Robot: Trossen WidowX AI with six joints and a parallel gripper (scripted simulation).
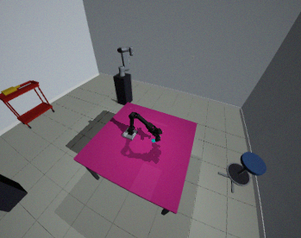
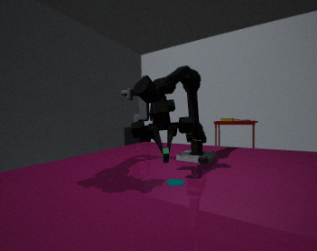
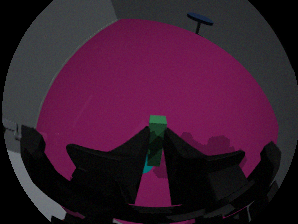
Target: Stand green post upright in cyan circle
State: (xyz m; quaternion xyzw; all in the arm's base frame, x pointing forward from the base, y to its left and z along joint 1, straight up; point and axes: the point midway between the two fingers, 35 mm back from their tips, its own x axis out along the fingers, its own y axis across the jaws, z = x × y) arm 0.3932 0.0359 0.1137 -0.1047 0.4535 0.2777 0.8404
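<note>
My gripper tip is now 11 cm above the cyan circle, 7 cm past it and 1 cm to the left of it. From my gripper tip the other things lie so: green post: 1 cm to the right, 1 cm below, 1 cm behind.
</note>
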